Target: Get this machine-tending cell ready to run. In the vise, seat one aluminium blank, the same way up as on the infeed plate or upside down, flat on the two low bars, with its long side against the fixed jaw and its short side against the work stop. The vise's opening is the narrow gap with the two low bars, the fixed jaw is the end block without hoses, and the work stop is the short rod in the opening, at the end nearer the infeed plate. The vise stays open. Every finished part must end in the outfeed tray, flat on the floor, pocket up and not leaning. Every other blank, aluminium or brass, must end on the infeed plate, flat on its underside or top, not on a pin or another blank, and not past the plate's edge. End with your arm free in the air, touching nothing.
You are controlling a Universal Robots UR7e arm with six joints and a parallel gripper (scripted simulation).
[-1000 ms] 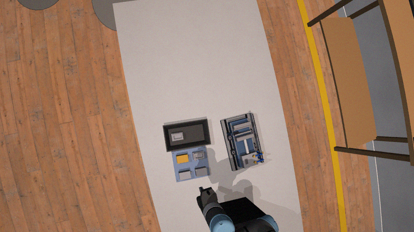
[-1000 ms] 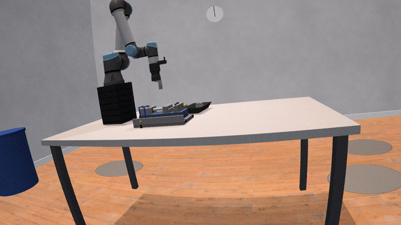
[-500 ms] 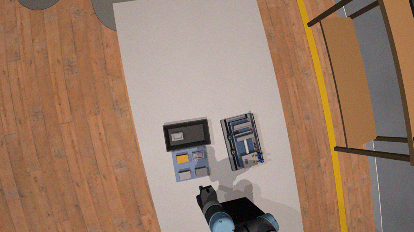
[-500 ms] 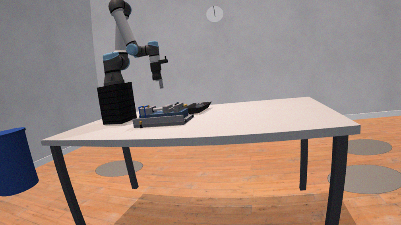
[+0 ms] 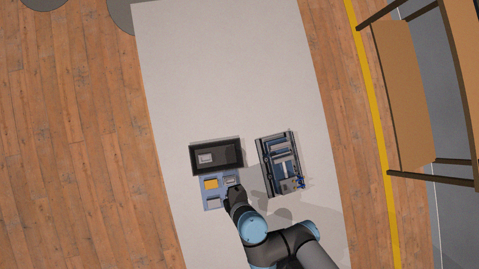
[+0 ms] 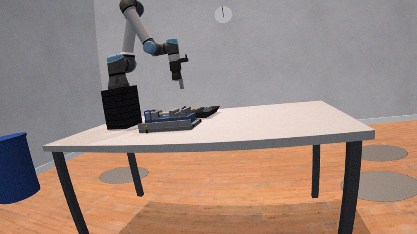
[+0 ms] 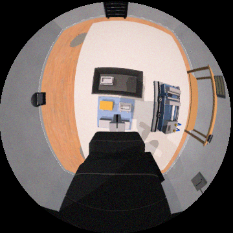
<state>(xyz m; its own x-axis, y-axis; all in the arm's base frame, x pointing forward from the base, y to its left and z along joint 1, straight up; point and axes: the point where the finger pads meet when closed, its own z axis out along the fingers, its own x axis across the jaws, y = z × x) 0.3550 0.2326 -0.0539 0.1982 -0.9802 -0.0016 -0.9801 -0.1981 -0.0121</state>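
Now: hand 18 cm above the brass blank, 6 cm to the right of it and 1 cm short of it. Also, from my hand: vise 29 cm to the right, 17 cm below, 8 cm ahead.
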